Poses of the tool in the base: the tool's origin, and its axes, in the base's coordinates. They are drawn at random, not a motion.
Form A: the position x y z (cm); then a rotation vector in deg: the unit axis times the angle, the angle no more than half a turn.
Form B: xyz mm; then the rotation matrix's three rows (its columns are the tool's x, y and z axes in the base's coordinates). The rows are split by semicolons. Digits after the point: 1 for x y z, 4 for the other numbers.
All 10 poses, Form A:
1: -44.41 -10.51 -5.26 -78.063 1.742 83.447
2: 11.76 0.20 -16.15 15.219 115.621 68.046
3: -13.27 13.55 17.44 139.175 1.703 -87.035
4: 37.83 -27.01 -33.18 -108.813 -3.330 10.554
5: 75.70 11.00 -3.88 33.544 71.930 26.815
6: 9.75 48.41 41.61 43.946 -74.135 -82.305
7: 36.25 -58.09 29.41 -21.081 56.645 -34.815
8: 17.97 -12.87 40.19 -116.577 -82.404 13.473
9: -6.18 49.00 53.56 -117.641 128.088 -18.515
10: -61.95 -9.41 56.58 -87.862 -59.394 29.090
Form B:
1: -444.1 -105.1 -52.6; 0.2472 -0.6803 -0.6900; 0.6509 -0.4109 0.6384; -0.7178 -0.6069 0.3412
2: 117.6 2.0 -161.5; -0.6856 -0.1914 0.7023; 0.5210 0.5447 0.6572; -0.5083 0.8165 -0.2737
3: -132.7 135.5 174.4; 0.4483 0.1620 -0.8791; -0.1275 -0.9618 -0.2422; -0.8848 0.2207 -0.4105
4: 378.3 -270.1 -331.8; 0.9864 -0.0507 -0.1566; 0.1314 -0.3305 0.9346; -0.0991 -0.9424 -0.3193
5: 757.0 110.0 -38.8; 0.2514 -0.0117 0.9678; 0.6247 0.7657 -0.1530; -0.7393 0.6431 0.1998
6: 97.5 484.1 416.1; -0.2851 0.2618 -0.9220; -0.9443 0.0882 0.3171; 0.1644 0.9611 0.2221
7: 362.5 -580.9 294.1; 0.4058 0.3078 0.8606; -0.6288 0.7774 0.0185; -0.6633 -0.5486 0.5090
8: 179.7 -128.7 401.9; 0.3887 0.7862 -0.4804; 0.8983 -0.2074 0.3874; 0.2050 -0.5821 -0.7869
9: -61.8 490.0 535.6; -0.0930 -0.9739 0.2073; -0.9927 0.0746 -0.0949; 0.0770 -0.2146 -0.9737
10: -619.5 -94.1 565.8; 0.5148 0.3303 -0.7911; 0.8275 0.0498 0.5593; 0.2241 -0.9426 -0.2477
